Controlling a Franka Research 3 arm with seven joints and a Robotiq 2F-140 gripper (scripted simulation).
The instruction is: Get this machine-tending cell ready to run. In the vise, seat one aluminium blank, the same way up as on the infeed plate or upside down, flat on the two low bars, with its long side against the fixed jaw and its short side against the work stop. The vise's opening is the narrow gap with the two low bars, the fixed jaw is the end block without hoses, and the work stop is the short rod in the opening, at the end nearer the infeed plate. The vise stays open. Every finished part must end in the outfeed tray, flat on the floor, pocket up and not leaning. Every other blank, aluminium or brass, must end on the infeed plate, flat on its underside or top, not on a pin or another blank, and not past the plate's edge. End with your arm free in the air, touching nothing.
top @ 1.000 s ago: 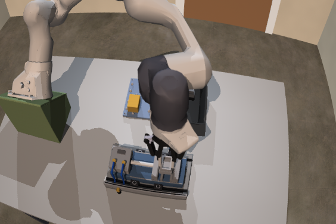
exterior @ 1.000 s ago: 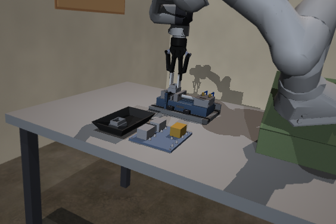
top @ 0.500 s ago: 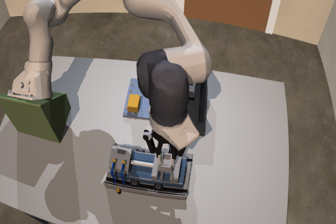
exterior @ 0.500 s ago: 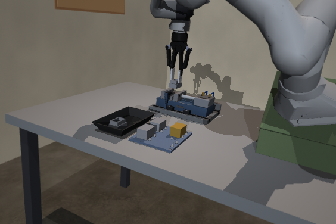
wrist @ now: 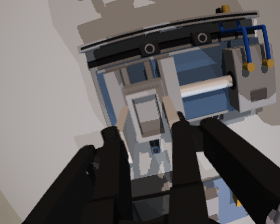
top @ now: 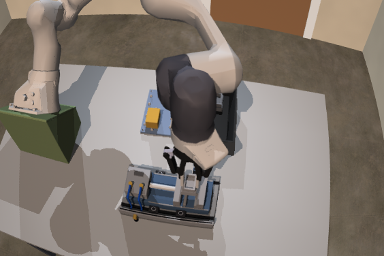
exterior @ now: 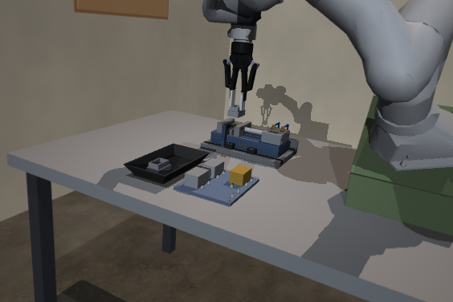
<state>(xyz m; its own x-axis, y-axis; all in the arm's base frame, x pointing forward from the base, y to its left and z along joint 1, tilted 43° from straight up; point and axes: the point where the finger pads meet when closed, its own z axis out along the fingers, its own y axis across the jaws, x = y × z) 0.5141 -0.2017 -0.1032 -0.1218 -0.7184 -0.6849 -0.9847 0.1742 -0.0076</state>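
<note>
The aluminium blank lies 40 mm behind my hand, 290 mm to the left of it and 150 mm below it. The rest, counted from my hand: brass blank: 130 mm behind, 300 mm to the left, 150 mm below; then blue vise: 60 mm behind, 10 mm to the left, 140 mm below.
</note>
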